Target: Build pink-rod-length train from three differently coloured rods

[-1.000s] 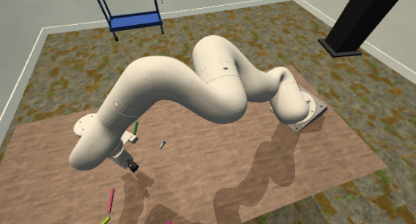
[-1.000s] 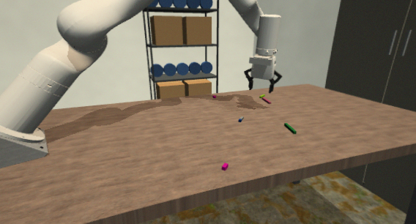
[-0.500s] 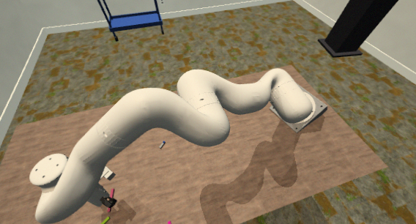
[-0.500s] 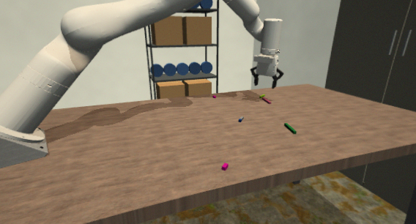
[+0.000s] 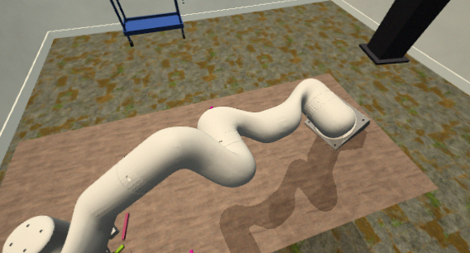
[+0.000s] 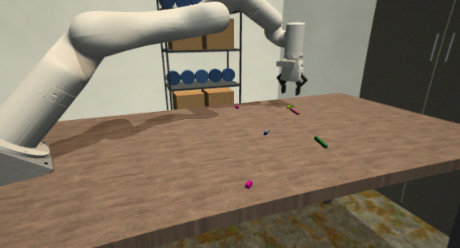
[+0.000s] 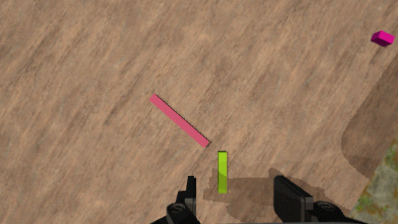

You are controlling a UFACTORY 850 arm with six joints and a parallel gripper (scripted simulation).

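The lime rod lies 80 mm below my hand. Round my hand: blue rod 330 mm to the right, 230 mm behind, 80 mm below; then grey rod 310 mm to the right, 220 mm behind, 80 mm below; then pink rod 80 mm to the right, 80 mm below, 10 mm behind.
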